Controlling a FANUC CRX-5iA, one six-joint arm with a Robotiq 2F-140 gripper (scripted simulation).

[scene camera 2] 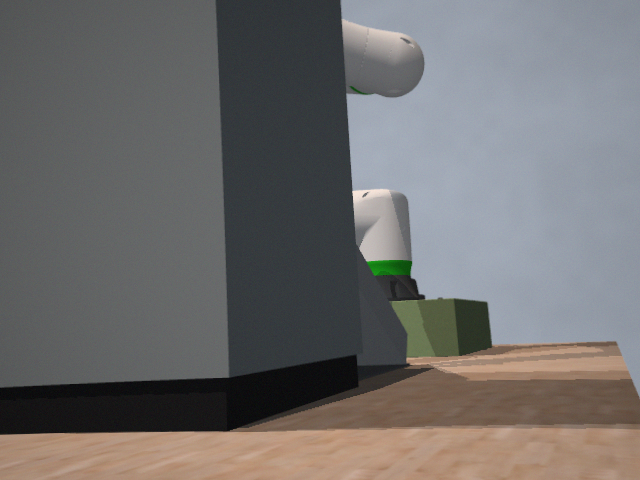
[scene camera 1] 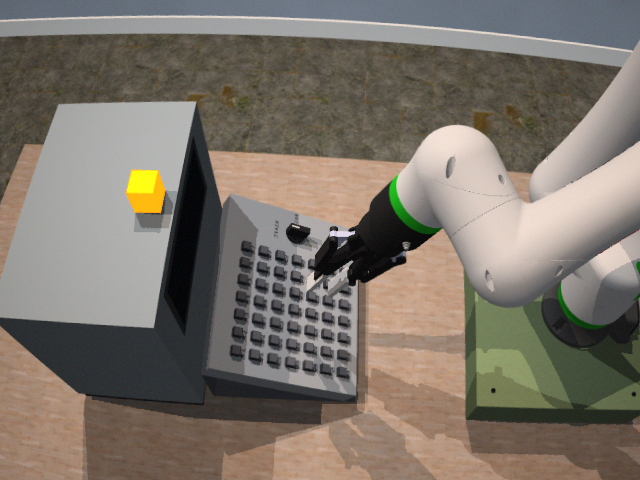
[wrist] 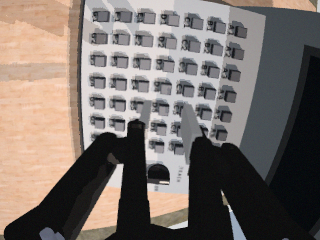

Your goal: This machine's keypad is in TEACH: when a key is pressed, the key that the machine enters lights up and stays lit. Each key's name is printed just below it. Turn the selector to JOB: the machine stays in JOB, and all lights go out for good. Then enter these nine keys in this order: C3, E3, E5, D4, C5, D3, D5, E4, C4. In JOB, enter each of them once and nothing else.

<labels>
My gripper shows in scene camera 1 and in the wrist view; in scene camera 2 it is hidden by a grey machine box. One and the same spot on a grey keypad: [scene camera 2: 384, 338] is [scene camera 1: 305, 394]. One and the same spot on my gripper: [wrist: 70, 202] is [scene camera 1: 385, 265].
</labels>
